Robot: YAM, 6 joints.
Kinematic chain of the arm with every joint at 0, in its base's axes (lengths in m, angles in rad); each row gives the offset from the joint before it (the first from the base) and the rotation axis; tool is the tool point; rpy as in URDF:
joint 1: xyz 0 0 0.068 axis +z
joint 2: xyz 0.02 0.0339 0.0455 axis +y
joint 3: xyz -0.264 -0.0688 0 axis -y
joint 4: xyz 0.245 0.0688 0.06 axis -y
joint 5: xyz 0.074 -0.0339 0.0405 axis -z
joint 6: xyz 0.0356 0 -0.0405 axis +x
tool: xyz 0 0 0 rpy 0 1.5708 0
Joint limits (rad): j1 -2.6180..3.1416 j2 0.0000..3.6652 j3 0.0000..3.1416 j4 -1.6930..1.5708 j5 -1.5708..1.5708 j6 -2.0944..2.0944
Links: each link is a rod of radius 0.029 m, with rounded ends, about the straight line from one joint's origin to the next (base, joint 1, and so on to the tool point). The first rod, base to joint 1, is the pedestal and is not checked.
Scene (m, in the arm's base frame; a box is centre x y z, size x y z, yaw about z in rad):
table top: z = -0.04
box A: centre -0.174 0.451 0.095 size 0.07 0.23 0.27 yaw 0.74
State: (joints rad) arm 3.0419 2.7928 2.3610 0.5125 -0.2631 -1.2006
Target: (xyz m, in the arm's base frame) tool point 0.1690 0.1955 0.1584
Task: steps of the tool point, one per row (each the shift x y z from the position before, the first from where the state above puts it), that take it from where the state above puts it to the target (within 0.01 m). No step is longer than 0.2 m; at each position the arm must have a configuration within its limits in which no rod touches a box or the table.
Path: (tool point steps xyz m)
1: 0.0572 0.1621 0.0569
2: 0.1059 0.1287 0.0512
3: 0.1371 0.0806 0.0439
4: 0.1474 0.0267 0.0351
5: 0.1302 -0.0093 -0.0500
6: 0.1105 -0.0554 -0.0501
7: 0.0740 -0.0884 -0.0484
8: 0.0283 -0.1024 -0.0446

